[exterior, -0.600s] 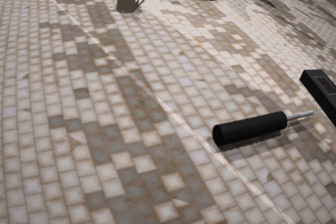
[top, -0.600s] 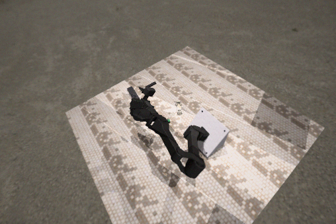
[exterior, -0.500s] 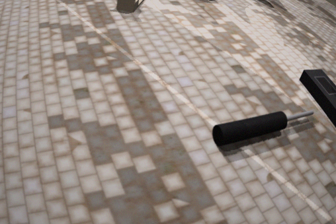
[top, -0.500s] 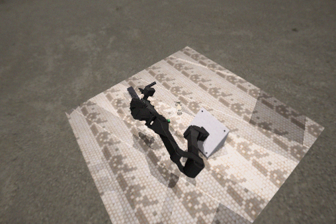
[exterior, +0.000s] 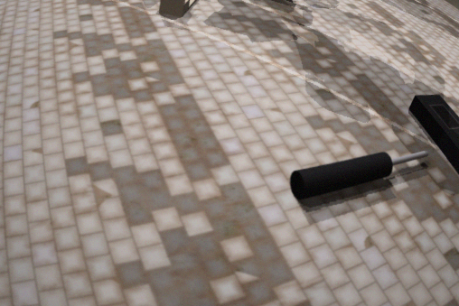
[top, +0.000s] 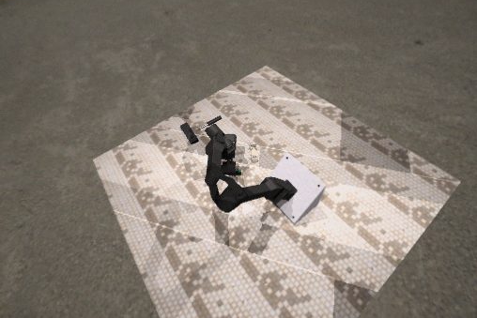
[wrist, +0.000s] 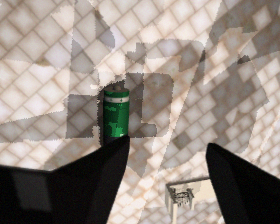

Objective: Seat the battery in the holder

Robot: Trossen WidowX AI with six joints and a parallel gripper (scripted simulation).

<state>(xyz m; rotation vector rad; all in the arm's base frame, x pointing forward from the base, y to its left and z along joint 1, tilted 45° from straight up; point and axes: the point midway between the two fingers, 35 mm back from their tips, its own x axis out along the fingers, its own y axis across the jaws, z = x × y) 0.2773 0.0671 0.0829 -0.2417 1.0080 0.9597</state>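
Now: the green battery 30 mm behind my gripper tip, 10 mm to the left of it and 60 mm below it. Round my gripper tip: black-handled screwdriver 340 mm ahead, 60 mm to the right, 60 mm below; flat black block 350 mm ahead, 70 mm to the left, 50 mm below.
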